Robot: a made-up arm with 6 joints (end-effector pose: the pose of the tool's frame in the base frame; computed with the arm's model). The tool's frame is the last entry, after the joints.
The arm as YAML. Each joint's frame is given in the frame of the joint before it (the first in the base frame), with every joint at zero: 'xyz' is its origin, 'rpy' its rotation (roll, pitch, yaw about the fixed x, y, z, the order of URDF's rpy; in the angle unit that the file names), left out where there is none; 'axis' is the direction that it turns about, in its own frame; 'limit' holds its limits. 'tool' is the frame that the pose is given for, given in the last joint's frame.
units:
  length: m
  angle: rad
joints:
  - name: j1
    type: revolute
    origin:
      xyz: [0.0, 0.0, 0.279]
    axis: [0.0, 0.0, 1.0]
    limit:
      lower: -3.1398
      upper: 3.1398
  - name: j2
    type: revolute
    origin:
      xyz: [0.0, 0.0, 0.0]
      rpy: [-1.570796, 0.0, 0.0]
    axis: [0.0, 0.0, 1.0]
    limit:
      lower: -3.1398
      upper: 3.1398
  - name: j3
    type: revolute
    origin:
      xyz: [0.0, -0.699, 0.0]
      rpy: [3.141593, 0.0, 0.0]
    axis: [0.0, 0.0, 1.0]
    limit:
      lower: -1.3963
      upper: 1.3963
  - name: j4
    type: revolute
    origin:
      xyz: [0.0, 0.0, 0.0]
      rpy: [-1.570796, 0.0, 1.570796]
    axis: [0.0, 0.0, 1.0]
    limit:
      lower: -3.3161
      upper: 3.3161
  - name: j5
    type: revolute
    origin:
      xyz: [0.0, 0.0, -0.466]
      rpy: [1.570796, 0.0, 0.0]
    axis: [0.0, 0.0, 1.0]
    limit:
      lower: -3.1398
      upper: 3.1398
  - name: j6
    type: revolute
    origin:
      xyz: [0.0, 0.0, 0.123]
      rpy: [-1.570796, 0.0, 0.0]
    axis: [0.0, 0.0, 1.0]
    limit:
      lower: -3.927
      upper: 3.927
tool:
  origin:
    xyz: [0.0, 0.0, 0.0]
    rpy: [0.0, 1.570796, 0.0]
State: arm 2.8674 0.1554 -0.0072 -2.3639 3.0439 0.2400
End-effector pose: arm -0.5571 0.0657 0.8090 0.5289 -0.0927 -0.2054
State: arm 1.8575 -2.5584 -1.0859 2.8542 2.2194 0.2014
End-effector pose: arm -0.0074 -0.3920 0.1627 2.9780 0.7425 2.1691
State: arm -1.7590 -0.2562 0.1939 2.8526 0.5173 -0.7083
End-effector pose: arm 0.0733 -0.2453 1.1895 -2.1735 0.0487 -1.6174
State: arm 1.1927 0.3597 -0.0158 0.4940 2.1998 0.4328
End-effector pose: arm 0.3594 0.6115 0.8166 -2.4014 -1.0719 -2.8784
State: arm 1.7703 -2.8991 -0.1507 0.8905 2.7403 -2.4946
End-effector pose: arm 0.2017 -0.6070 -0.3093 -2.7102 0.6183 2.1522
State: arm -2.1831 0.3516 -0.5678 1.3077 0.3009 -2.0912
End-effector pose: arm -0.3812 -0.4871 0.6367 1.1037 0.7934 -1.7628
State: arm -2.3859 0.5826 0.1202 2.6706 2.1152 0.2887
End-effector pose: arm -0.5264 -0.6466 0.7048 -0.7612 0.4681 0.3057
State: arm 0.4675 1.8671 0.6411 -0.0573 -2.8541 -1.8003
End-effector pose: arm 0.7868 0.2597 -0.3661 -1.3741 -0.9388 -2.7016
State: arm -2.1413 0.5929 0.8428 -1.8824 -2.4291 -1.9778
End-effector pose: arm -0.4387 -0.7535 0.8605 -3.1314 -0.0071 0.3287
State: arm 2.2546 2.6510 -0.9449 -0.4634 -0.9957 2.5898
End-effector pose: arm 0.1265 0.0189 -0.0837 1.9526 -1.1511 -2.0561
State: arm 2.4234 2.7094 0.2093 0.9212 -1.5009 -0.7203
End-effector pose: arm 0.0655 0.0416 -0.7131 3.0708 -0.4574 0.3692
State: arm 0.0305 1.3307 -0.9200 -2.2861 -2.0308 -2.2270
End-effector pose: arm 0.3112 0.0902 0.1412 -0.4199 0.0243 0.7737
